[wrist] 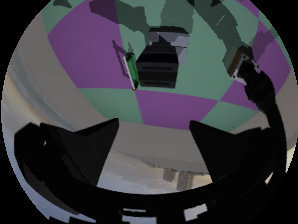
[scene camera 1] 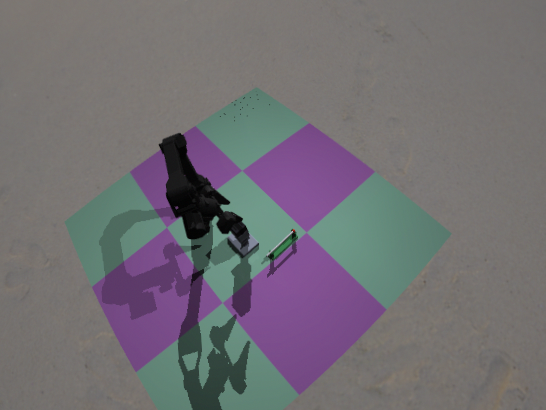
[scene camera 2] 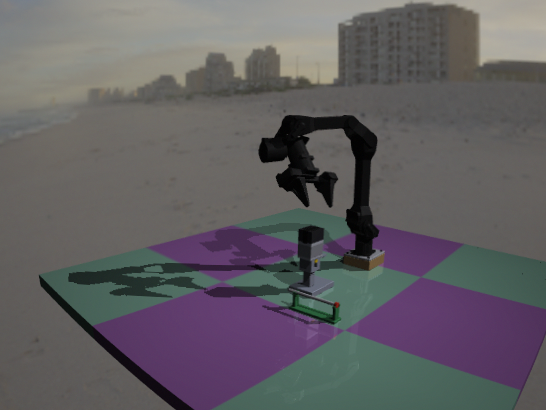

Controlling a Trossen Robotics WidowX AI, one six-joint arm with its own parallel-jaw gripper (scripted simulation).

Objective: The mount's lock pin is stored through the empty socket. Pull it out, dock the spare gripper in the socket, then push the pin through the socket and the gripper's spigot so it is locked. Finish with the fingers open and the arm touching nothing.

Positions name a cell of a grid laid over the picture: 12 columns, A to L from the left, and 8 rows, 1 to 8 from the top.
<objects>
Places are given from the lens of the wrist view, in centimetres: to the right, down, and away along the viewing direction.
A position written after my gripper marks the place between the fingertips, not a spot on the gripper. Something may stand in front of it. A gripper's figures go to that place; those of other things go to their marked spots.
my gripper (wrist: G5): 1, 1, 10
spare gripper (wrist: G3): 1, -6, 10
grey mount (wrist: H2): 8, -19, 18
The marked spots on the grey mount and the spare gripper are 17 cm apart.
</objects>
